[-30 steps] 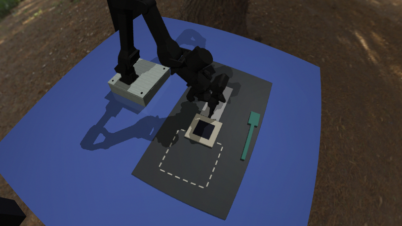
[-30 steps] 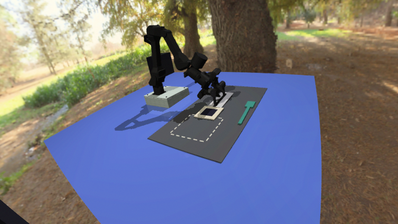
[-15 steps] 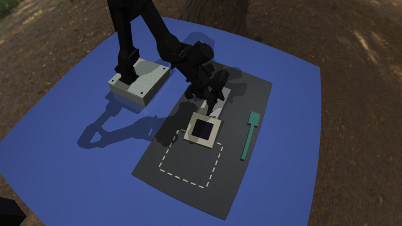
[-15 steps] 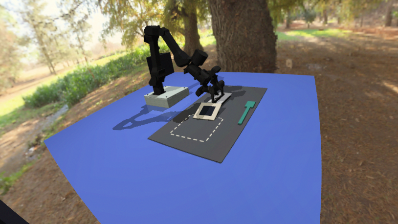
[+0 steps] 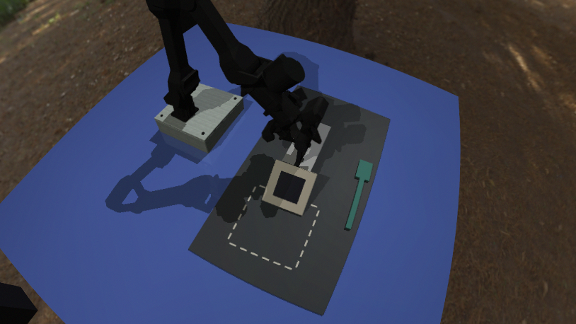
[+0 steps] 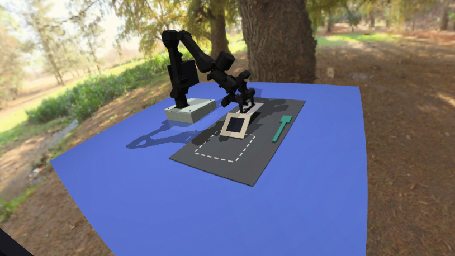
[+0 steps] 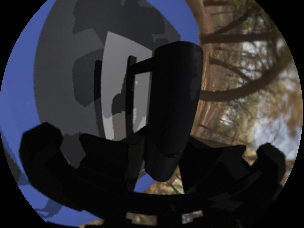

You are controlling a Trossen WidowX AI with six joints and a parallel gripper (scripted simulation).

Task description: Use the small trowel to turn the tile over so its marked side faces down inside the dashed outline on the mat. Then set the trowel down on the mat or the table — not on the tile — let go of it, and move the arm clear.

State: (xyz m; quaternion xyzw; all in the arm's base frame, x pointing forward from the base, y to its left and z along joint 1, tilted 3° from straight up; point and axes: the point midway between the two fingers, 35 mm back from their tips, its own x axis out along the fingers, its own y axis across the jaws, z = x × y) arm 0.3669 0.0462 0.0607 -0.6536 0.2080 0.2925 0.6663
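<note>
My gripper tip is now 1 cm past the tile, 11 cm to the left of it and 6 cm above it. Round my gripper tip: green trowel (14 cm ahead, 8 cm below); then dark mat (1 cm ahead, 3 cm to the right, 11 cm below).
</note>
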